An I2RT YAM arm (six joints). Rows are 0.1 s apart.
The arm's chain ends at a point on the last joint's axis. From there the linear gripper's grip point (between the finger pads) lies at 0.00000 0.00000 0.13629 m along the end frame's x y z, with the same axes.
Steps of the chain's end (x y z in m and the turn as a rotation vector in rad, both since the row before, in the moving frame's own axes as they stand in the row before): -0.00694 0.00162 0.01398 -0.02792 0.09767 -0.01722; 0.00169 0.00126 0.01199 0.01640 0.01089 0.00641; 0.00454 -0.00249 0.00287 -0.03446 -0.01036 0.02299; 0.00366 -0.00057 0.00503 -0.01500 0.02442 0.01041; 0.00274 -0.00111 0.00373 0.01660 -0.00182 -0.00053; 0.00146 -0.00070 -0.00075 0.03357 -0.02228 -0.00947; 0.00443 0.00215 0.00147 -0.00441 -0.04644 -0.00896; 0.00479 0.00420 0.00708 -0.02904 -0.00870 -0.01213; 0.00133 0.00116 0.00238 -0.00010 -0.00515 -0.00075; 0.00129 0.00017 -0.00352 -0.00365 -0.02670 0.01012; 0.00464 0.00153 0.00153 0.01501 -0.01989 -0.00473; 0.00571 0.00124 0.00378 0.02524 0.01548 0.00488
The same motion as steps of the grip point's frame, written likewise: 0.00638 0.00530 0.01328 -0.02792 0.09767 -0.01722; 0.00318 -0.00097 0.01196 0.01640 0.01089 0.00641; 0.00307 0.00219 0.00278 -0.03446 -0.01036 0.02299; 0.00698 0.00149 0.00497 -0.01500 0.02442 0.01041; 0.00249 -0.00337 0.00371 0.01660 -0.00182 -0.00053; -0.00160 -0.00526 -0.00086 0.03357 -0.02228 -0.00947; -0.00189 0.00278 0.00132 -0.00441 -0.04644 -0.00896; 0.00363 0.00816 0.00702 -0.02904 -0.00870 -0.01213; 0.00063 0.00117 0.00238 -0.00010 -0.00515 -0.00075; -0.00235 0.00065 -0.00357 -0.00365 -0.02670 0.01012; 0.00192 -0.00051 0.00149 0.01501 -0.01989 -0.00473; 0.00783 -0.00219 0.00372 0.02524 0.01548 0.00488
